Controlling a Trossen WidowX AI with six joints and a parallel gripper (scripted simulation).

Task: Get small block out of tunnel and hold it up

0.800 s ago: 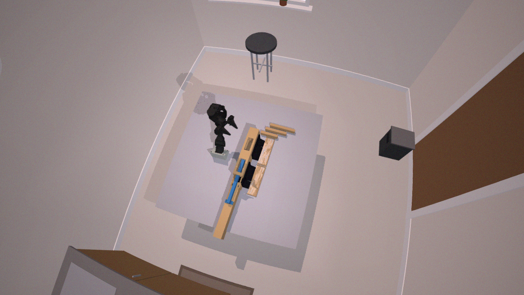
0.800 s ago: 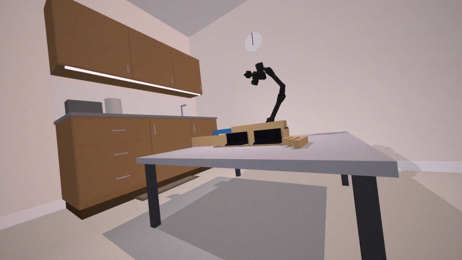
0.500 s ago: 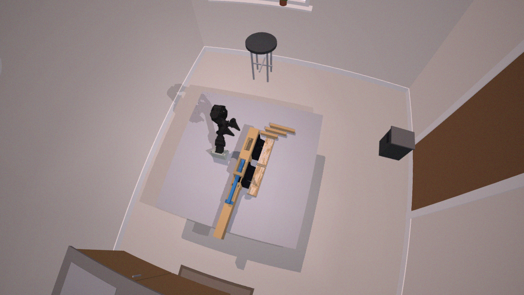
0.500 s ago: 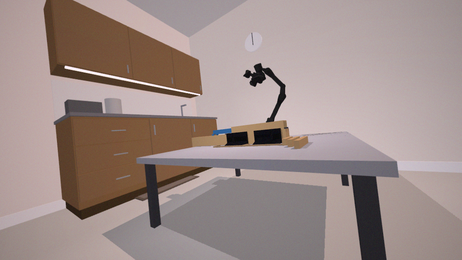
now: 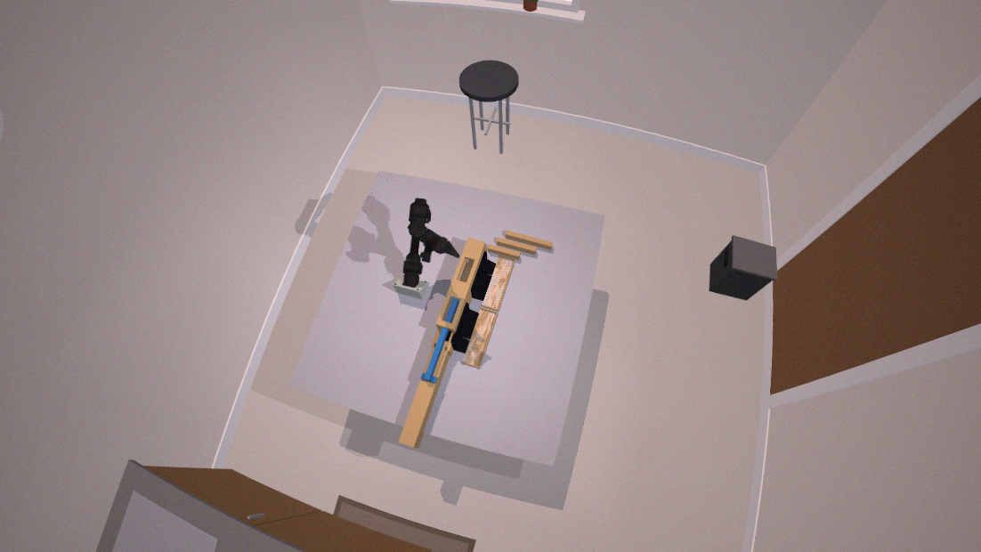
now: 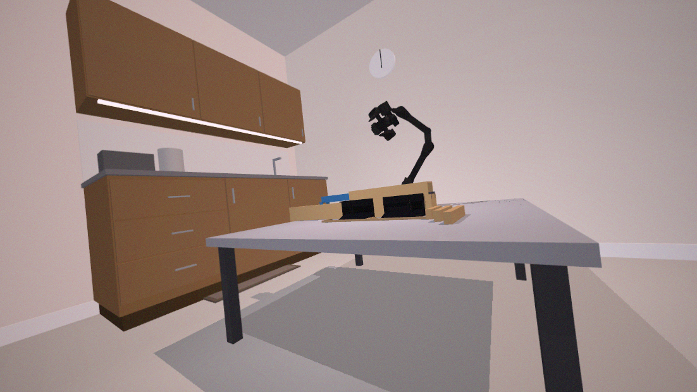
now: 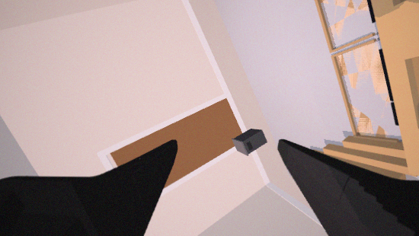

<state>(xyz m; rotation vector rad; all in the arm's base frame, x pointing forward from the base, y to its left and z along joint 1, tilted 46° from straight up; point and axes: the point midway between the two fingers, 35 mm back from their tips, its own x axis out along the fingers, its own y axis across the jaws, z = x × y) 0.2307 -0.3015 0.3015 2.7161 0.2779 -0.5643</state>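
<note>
My gripper tip is now 40 cm above the covered tunnel, 22 cm to the left of it and 2 cm past it. Also, from my gripper tip: red block: 36 cm below, 3 cm behind, 1 cm to the right.
</note>
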